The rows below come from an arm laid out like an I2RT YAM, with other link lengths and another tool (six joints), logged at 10 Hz.
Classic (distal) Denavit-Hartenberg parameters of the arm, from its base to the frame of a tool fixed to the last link. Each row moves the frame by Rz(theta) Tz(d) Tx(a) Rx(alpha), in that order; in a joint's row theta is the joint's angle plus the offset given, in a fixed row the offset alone. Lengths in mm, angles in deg.
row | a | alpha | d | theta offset
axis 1 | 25.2 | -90.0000 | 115.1 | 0.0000
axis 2 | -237.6 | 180.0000 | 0.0 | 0.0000
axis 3 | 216.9 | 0.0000 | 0.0 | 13.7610
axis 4 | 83.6 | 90.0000 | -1.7 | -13.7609
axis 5 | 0.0 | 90.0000 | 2.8 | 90.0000
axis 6 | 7.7 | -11.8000 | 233.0 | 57.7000
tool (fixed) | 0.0 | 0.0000 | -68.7 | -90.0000
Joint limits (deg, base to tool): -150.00..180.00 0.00..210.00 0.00..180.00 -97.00..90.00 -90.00..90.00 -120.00..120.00
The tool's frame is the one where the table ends.
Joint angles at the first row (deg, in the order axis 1, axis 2, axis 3, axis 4, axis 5, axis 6):
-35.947, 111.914, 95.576, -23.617, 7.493, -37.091
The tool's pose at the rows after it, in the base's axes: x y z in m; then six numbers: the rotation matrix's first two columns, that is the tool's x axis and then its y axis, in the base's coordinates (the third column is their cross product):
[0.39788, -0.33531, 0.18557, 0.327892, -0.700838, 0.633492, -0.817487, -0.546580, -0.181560]
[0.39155, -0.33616, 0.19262, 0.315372, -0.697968, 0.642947, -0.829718, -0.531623, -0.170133]
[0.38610, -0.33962, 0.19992, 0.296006, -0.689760, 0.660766, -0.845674, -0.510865, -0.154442]
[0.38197, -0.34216, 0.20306, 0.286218, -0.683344, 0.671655, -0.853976, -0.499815, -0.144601]
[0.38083, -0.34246, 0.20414, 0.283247, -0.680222, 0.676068, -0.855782, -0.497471, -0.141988]
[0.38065, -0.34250, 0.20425, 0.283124, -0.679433, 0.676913, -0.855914, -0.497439, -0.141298]
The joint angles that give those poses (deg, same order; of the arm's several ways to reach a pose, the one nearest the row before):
-35.915, 109.486, 93.407, -21.908, 9.685, -37.013
-35.947, 108.294, 93.191, -22.562, 11.143, -36.942
-35.948, 107.539, 93.101, -22.430, 13.300, -36.945
-36.118, 106.975, 92.531, -21.890, 14.388, -37.173
-36.120, 106.692, 92.153, -21.535, 14.720, -37.266
-36.123, 106.639, 92.058, -21.441, 14.766, -37.309

